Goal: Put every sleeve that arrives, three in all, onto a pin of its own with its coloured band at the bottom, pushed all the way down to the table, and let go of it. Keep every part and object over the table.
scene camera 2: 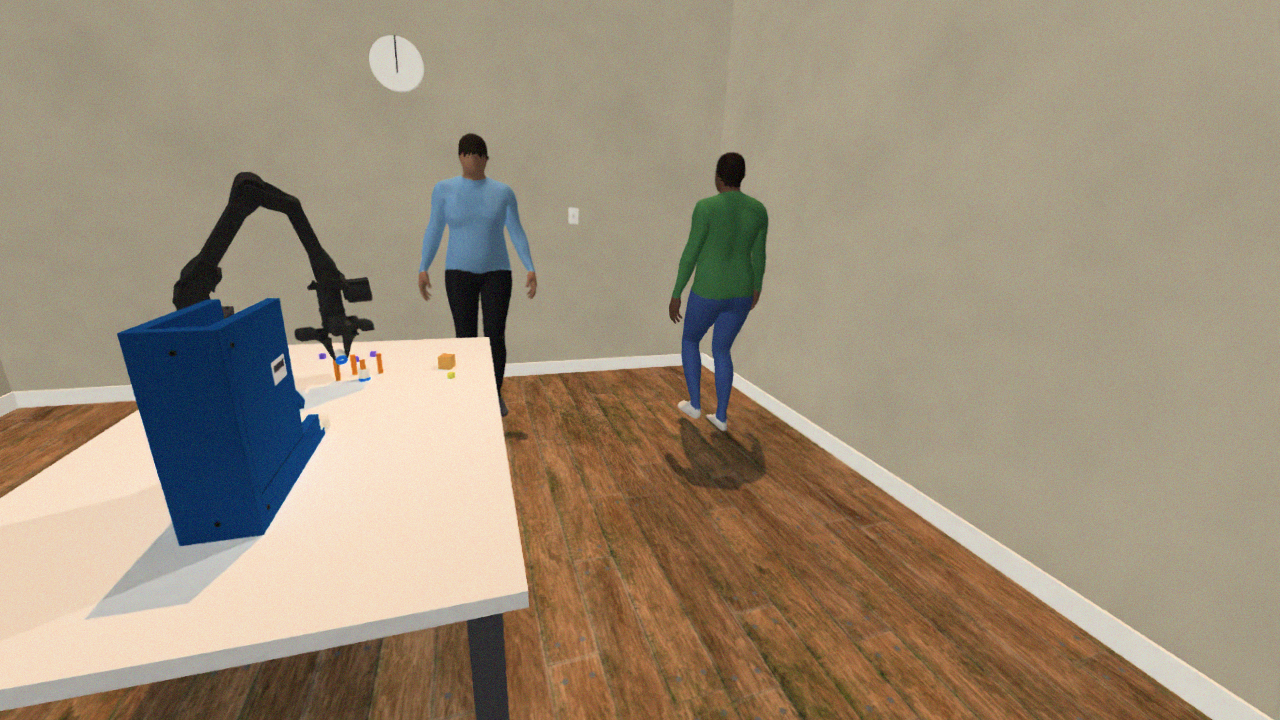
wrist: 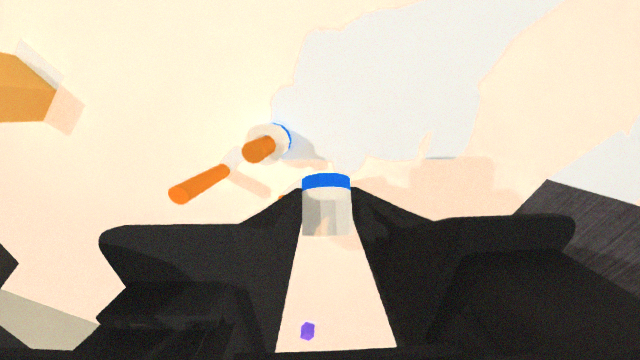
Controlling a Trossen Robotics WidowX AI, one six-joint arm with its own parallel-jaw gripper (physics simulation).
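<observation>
My gripper (scene camera 2: 341,355) (wrist: 326,194) is shut on a pale sleeve (wrist: 326,212) with a blue band. The band faces away from the wrist camera and shows as a small blue ring at the fingertips in the scene view; the sleeve's exact tilt is hard to tell. Several upright orange pins stand near the gripper. Another pale sleeve (scene camera 2: 364,374) (wrist: 284,134) is around one pin (scene camera 2: 362,363) (wrist: 258,150), its blue band at the bottom by the table. A bare pin (scene camera 2: 379,363) stands beside it, and another bare pin (scene camera 2: 337,370) is just below the fingertips in the scene view.
An orange block (scene camera 2: 445,360) (wrist: 22,90) and a small yellow piece (scene camera 2: 451,375) lie near the table's right edge. Small purple pieces (scene camera 2: 322,356) (scene camera 2: 373,353) lie around the pins. A tall blue housing (scene camera 2: 196,429) stands on the table (scene camera 2: 411,501). Two people stand beyond.
</observation>
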